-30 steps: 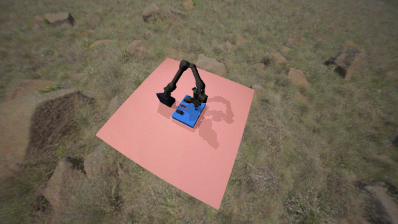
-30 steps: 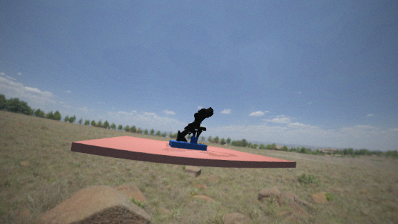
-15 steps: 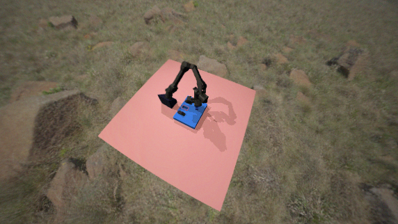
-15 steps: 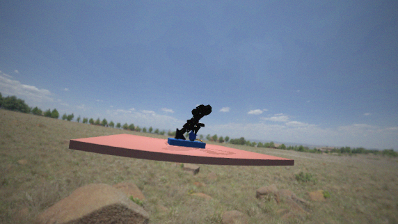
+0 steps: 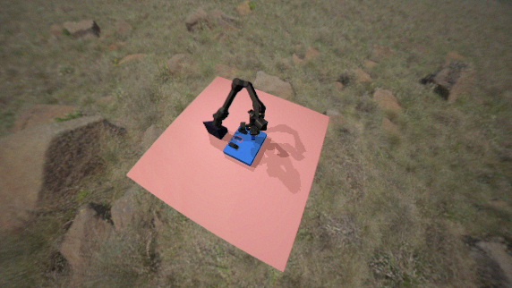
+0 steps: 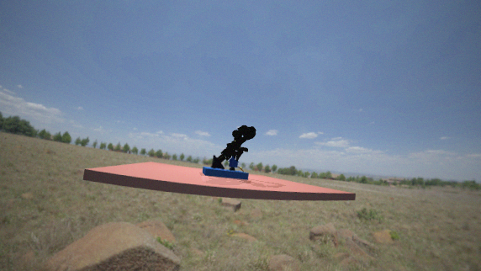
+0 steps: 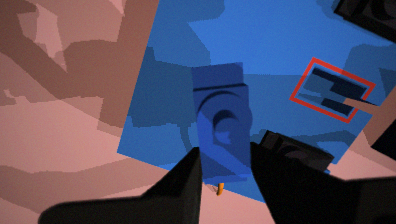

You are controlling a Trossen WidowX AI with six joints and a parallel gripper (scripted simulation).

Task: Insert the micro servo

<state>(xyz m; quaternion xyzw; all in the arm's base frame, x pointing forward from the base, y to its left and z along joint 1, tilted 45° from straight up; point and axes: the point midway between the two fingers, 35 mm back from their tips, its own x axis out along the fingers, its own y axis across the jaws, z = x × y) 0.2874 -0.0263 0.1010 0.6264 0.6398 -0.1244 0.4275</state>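
The blue deck is 10 cm below my gripper tip and 7 cm to the right of it.
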